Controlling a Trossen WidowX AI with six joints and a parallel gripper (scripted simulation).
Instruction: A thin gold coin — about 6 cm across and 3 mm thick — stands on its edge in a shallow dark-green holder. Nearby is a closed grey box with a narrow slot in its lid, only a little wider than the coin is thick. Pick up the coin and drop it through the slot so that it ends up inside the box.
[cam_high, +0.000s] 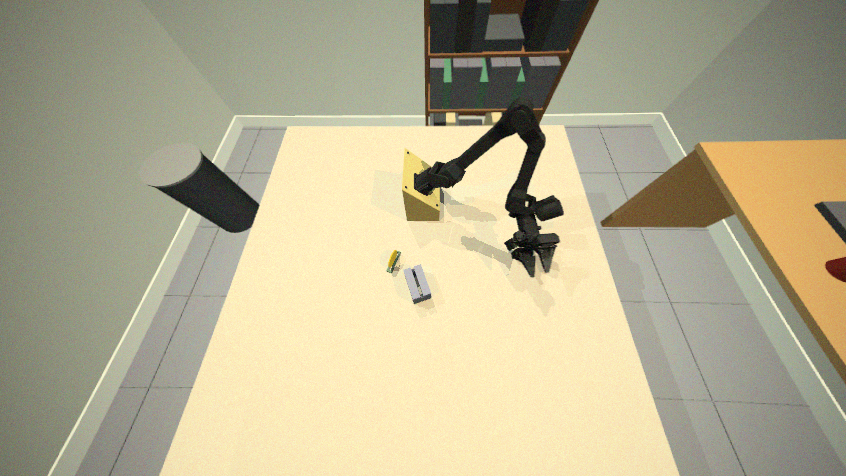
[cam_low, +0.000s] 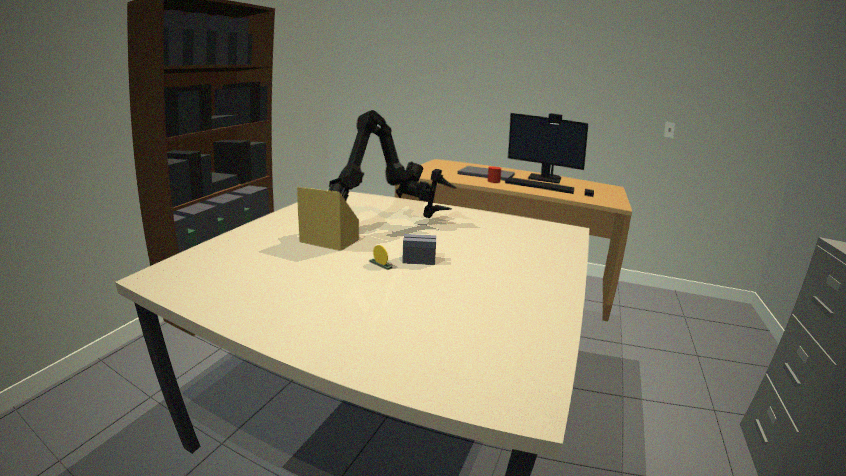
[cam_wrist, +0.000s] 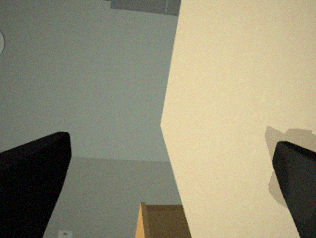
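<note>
The gold coin lies 45 cm to the right of my gripper tip, 9 cm behind it and 8 cm below it.
</note>
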